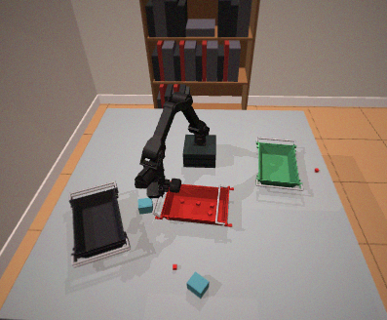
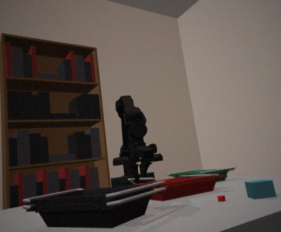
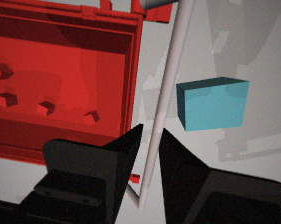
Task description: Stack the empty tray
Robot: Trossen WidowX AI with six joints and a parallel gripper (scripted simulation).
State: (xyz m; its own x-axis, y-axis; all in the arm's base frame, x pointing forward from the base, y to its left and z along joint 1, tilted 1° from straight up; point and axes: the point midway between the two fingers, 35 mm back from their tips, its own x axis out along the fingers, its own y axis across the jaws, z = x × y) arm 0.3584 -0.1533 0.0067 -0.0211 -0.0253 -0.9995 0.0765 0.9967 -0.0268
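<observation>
The green tray lies 26 cm behind my gripper tip, 54 cm to the left of it and 2 cm below it. From my gripper tip the other things lie so: yellow disc: 34 cm behind, 10 cm to the right, 6 cm below.
</observation>
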